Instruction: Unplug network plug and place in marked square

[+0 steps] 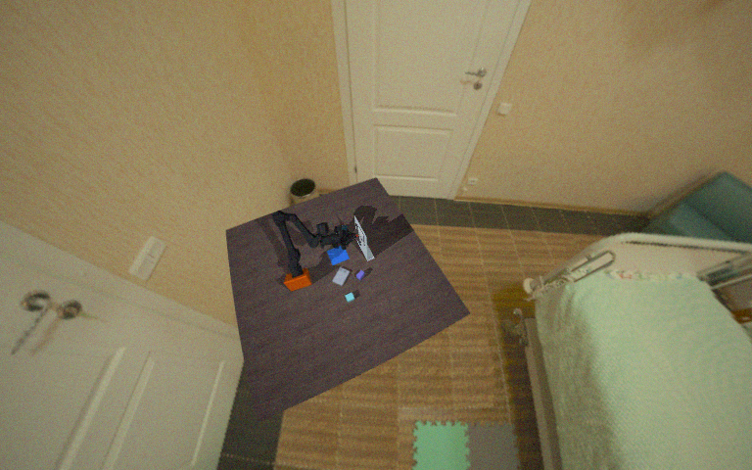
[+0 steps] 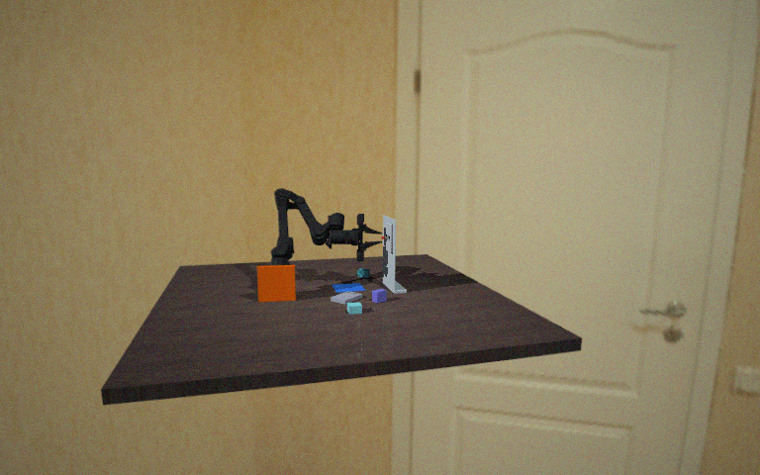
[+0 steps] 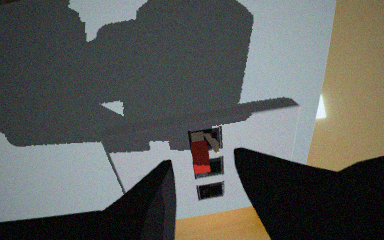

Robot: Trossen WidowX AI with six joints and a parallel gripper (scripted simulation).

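Now: gripper tip 2 cm short of the network plug. Also, from my gripper tip: blue marked square (13 cm behind, 5 cm to the left, 21 cm below); then purple cube (5 cm behind, 16 cm to the right, 19 cm below); then grey upright panel (4 cm ahead, 1 cm to the right, 8 cm below).
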